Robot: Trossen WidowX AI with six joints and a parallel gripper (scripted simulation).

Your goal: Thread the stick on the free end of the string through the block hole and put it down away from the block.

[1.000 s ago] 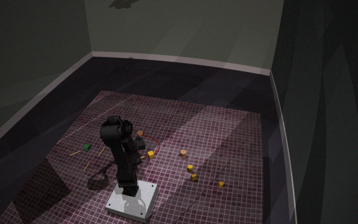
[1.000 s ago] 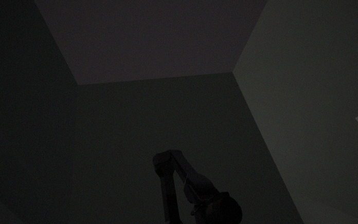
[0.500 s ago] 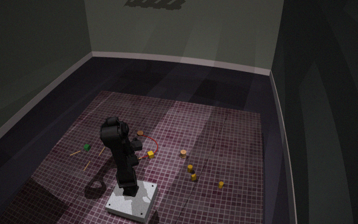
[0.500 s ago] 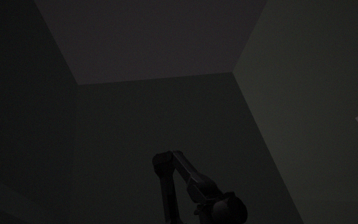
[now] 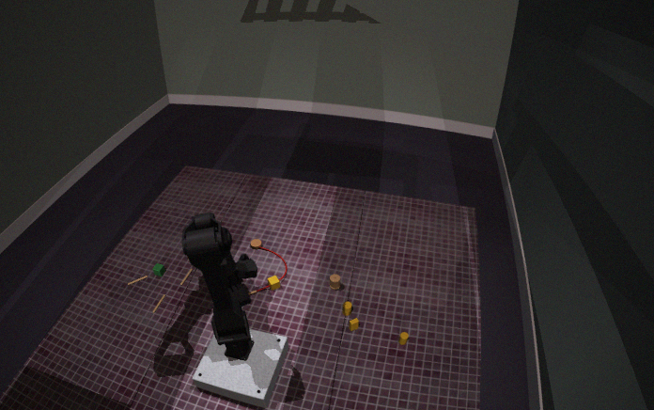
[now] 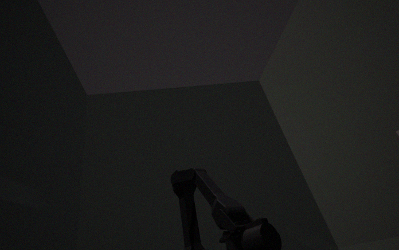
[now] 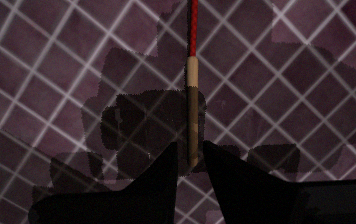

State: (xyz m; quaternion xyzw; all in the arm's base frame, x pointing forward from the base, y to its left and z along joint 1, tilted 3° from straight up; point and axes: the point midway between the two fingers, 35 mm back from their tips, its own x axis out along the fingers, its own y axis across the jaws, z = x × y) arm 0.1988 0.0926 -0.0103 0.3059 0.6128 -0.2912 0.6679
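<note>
The thin wooden stick lies 3 cm to the right of my gripper tip and 2 cm ahead of it. From my gripper tip the other things lie so: round wooden button 24 cm ahead, 2 cm to the left, 1 cm above; yellow wooden block 9 cm to the right, 8 cm ahead, 1 cm above; wooden cylinder 28 cm to the right, 13 cm ahead, 2 cm above.
</note>
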